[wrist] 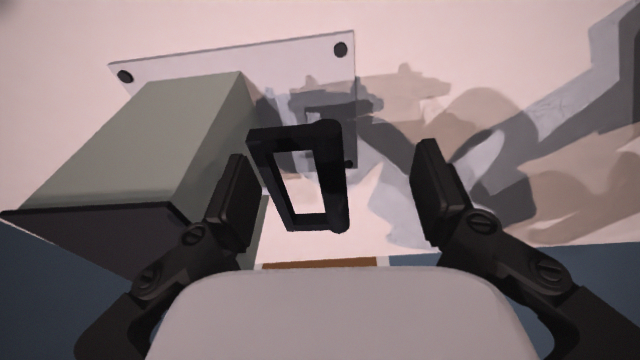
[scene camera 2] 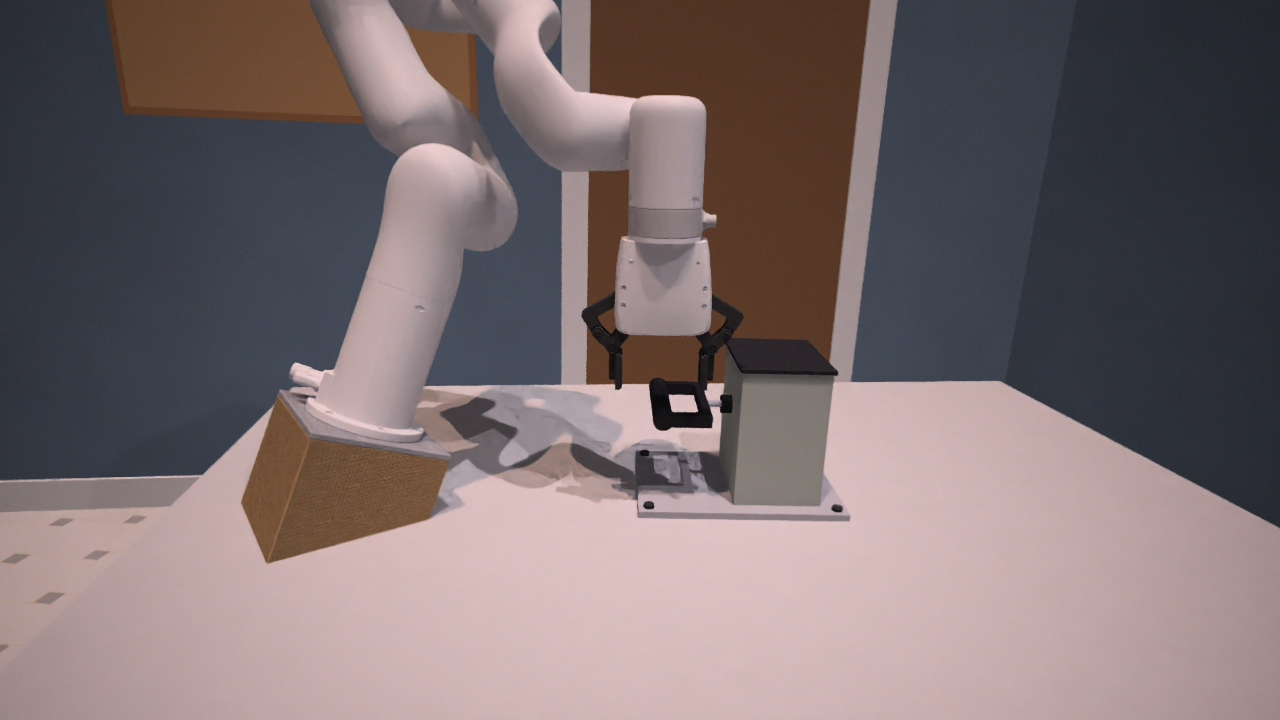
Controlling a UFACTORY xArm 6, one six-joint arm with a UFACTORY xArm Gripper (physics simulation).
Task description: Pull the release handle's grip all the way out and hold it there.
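The release handle is a black rectangular frame whose thick round grip [scene camera 2: 659, 404] [wrist: 335, 180] is on the side away from the box. A short pale rod [scene camera 2: 715, 403] joins the frame to a black collar on the box; the left finger hides it in the wrist view. My gripper [scene camera 2: 660, 385] [wrist: 330, 166] is open and empty, pointing down. Its fingertips are just above the handle in the scene view, one near the box side of the frame and the other beyond the grip. In the wrist view the grip appears between the two fingers, apart from both.
The grey-green box [scene camera 2: 776, 438] [wrist: 130, 140] with a dark lid [scene camera 2: 780, 356] [wrist: 100, 225] stands close beside the box-side finger. It is on a light base plate [scene camera 2: 751, 513] [wrist: 280, 55] with dark bolts. The arm's wedge-shaped pedestal [scene camera 2: 358, 501] is at the left of the table.
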